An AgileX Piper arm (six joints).
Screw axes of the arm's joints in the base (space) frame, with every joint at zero. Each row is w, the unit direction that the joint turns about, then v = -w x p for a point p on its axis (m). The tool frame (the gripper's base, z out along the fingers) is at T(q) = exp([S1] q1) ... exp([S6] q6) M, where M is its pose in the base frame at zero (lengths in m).
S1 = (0, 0, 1, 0, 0, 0)
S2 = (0, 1, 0, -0.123, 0, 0)
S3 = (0, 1, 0, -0.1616, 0, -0.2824)
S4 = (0.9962, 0, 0.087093, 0, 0.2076, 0)
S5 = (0, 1, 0, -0.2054, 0, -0.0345)
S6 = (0.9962, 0, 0.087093, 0, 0.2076, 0)
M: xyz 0.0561 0 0.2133 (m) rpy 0 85.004 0 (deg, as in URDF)
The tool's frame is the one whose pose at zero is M.
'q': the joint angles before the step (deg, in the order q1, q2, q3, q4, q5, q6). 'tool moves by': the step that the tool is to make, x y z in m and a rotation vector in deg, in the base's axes. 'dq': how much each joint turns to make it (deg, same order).
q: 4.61, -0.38, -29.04, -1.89, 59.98, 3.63
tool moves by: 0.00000, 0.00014, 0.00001, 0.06, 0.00, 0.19
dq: 0.11, 0.00, 0.00, 0.11, -0.01, -0.03
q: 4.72, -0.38, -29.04, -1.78, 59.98, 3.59
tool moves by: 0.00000, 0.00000, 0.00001, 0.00, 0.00, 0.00
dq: 0.00, 0.00, 0.00, 0.00, 0.00, 0.00
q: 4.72, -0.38, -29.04, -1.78, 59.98, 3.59
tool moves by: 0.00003, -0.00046, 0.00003, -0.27, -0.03, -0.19
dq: 0.00, 0.00, 0.00, -0.34, -0.01, 0.01
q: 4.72, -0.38, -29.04, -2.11, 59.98, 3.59
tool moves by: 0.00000, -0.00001, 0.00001, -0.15, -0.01, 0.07
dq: 0.00, 0.00, 0.00, -0.01, 0.00, -0.16
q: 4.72, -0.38, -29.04, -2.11, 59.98, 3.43
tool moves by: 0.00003, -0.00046, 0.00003, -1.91, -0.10, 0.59
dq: 0.00, 0.00, 0.00, -0.34, 0.00, -1.81
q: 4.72, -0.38, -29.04, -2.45, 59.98, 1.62
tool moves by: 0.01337, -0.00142, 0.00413, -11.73, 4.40, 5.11
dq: 1.00, 5.46, -0.92, -1.91, 0.36, -10.97
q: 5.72, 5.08, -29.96, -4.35, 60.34, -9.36
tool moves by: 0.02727, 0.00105, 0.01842, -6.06, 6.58, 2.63
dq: 0.61, 11.19, -4.38, -1.48, 0.00, -4.83
